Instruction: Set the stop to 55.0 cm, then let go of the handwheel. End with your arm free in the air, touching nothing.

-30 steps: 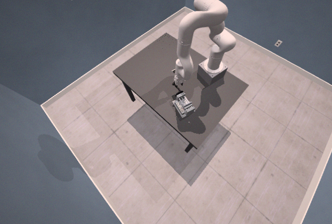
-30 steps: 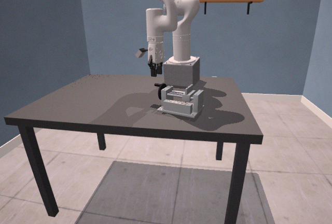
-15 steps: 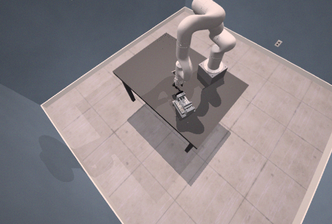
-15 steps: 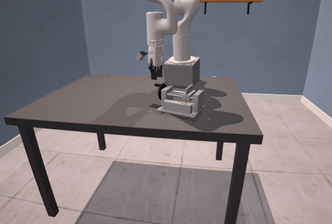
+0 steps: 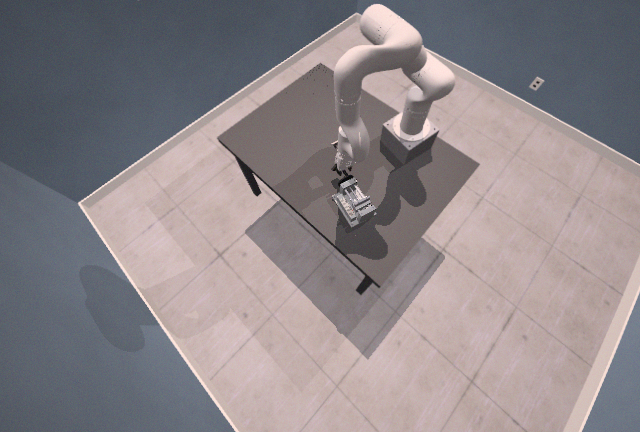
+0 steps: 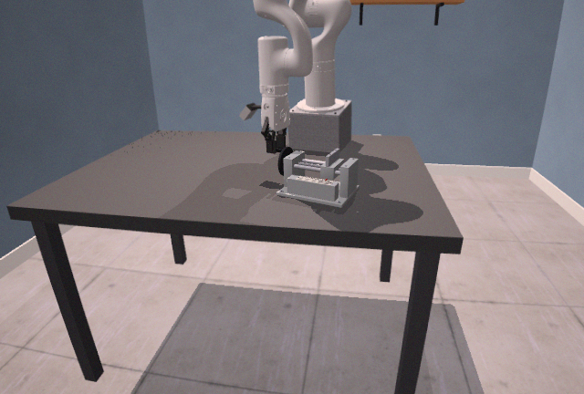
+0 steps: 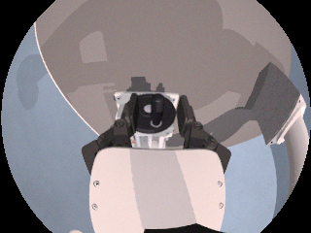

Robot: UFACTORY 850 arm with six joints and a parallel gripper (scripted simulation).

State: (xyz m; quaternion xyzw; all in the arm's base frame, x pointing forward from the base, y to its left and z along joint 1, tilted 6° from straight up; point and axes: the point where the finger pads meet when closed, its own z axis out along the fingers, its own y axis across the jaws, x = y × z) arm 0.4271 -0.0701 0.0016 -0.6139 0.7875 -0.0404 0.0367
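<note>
My gripper is now 1 cm to the right of the dark handle and 1 cm above it. The rest, counted from my hand: black handwheel 2 cm to the left, 2 cm below, 1 cm ahead; grey stop fixture 18 cm to the left, 7 cm ahead, 3 cm below.
</note>
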